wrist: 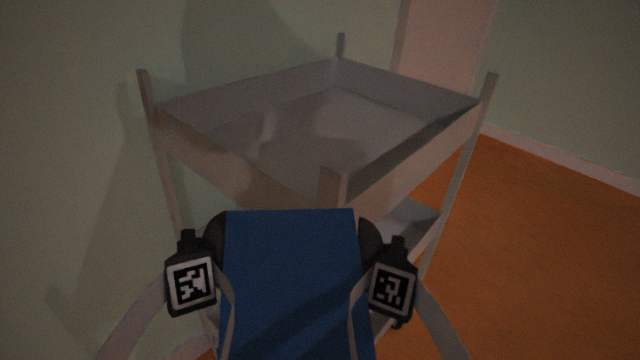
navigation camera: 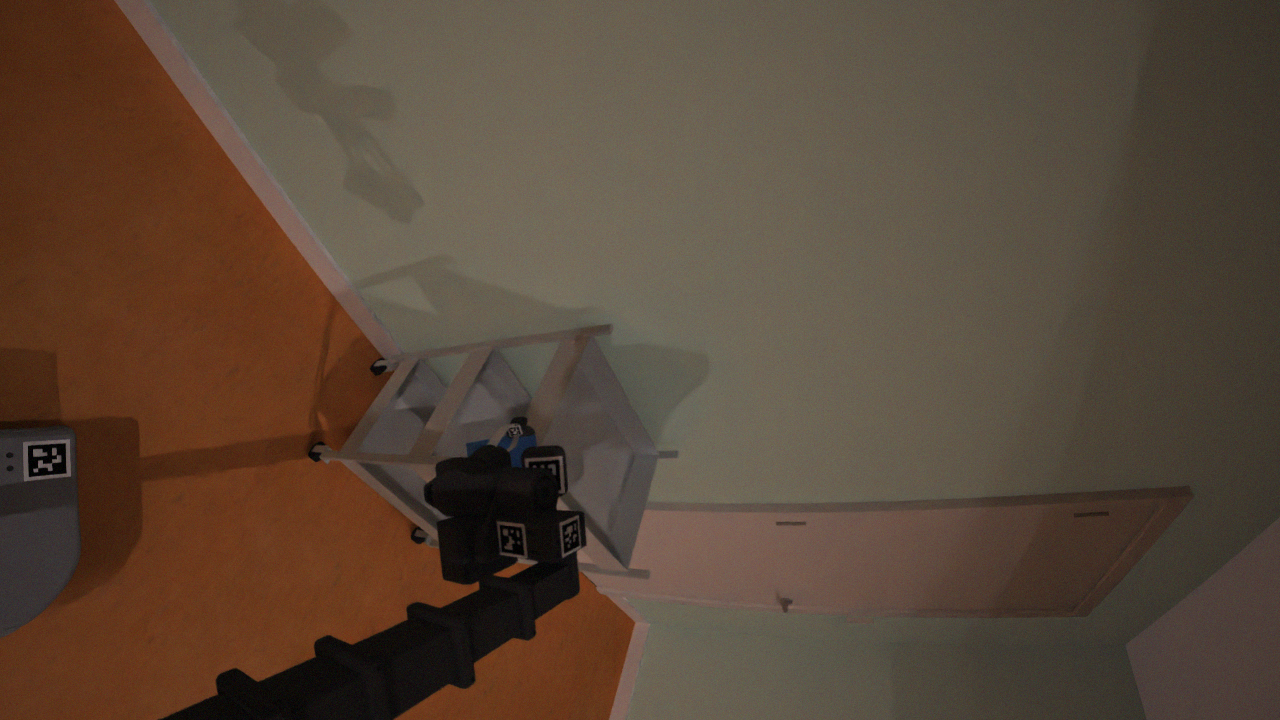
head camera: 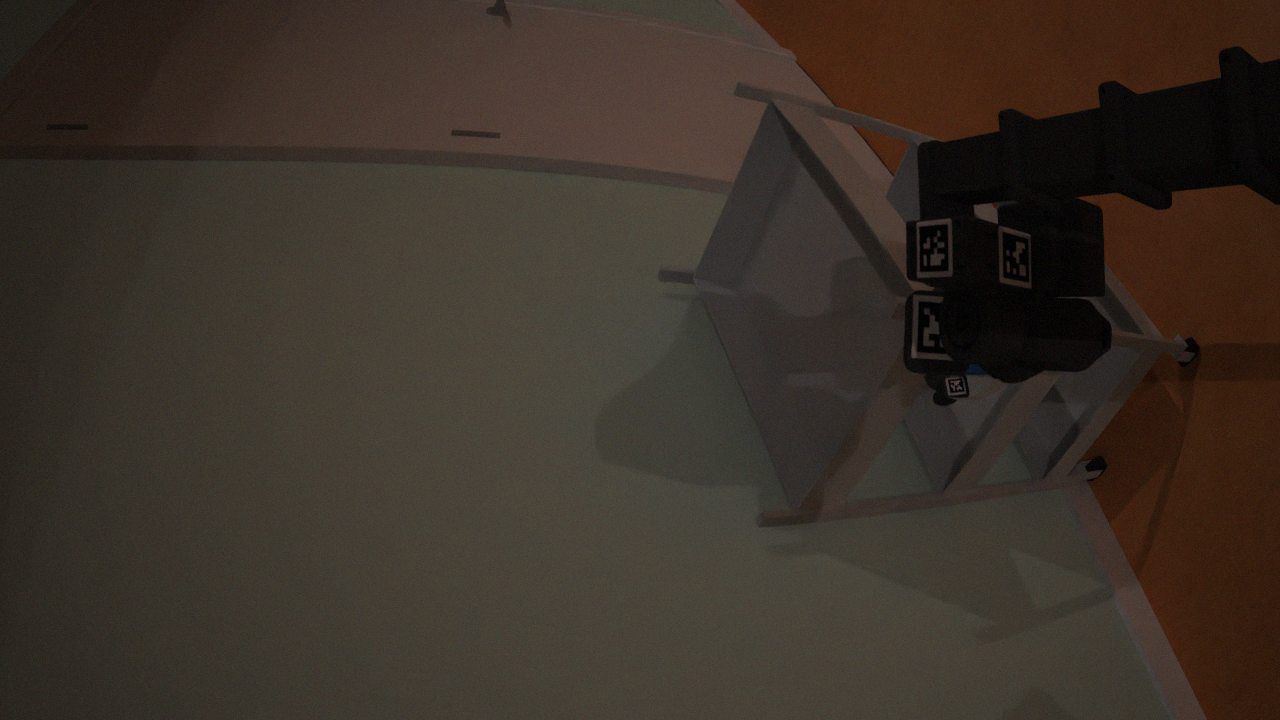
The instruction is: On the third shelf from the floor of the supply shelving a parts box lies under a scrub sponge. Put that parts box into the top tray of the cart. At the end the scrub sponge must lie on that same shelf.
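Frame: origin at the robot's base, x left, y ahead, z down, level; centimetres.
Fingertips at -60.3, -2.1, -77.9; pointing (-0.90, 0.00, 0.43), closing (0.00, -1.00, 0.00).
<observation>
A point is followed by its place in that frame, as x, y, z.
A plain blue box (head camera: 975,368) @[-53.9, 0.4, -79.3] (navigation camera: 519,451) @[-56.2, -1.0, -80.2] (wrist: 295,310), the parts box, is held between the two fingertips of my gripper (navigation camera: 516,440) @[-60.3, -2.1, -77.9] (wrist: 295,239) @[-60.3, -2.1, -77.9]. The gripper is shut on its sides; in the head view the wrist hides most of both. The grey cart (head camera: 872,438) @[-81.3, 9.1, -68.9] (navigation camera: 559,376) @[-82.4, 10.4, -70.0] (wrist: 142,92) stands against the wall. Its top tray (wrist: 410,90) shows beyond the box in the wrist view, with the box's far end overlapping the tray's near corner. I cannot tell the height gap there. The supply shelving and scrub sponge do not show.
Corner posts (wrist: 487,90) rise above the tray's rim. Lower cart trays (navigation camera: 483,394) @[-93.5, 8.1, -39.7] sit beneath it. A green wall (head camera: 358,402) @[-107.7, 8.6, -123.0] (navigation camera: 850,223) @[-84.1, 31.2, -125.8] (wrist: 75,100) is behind the cart, with a pink door (head camera: 358,80) @[-166.6, -50.3, -126.3] (navigation camera: 895,555) @[-168.0, -51.8, -134.0] beside it. The floor (head camera: 1208,447) @[-64.4, 11.5, 0.0] (navigation camera: 179,313) @[-37.4, 27.9, 0.0] is orange.
</observation>
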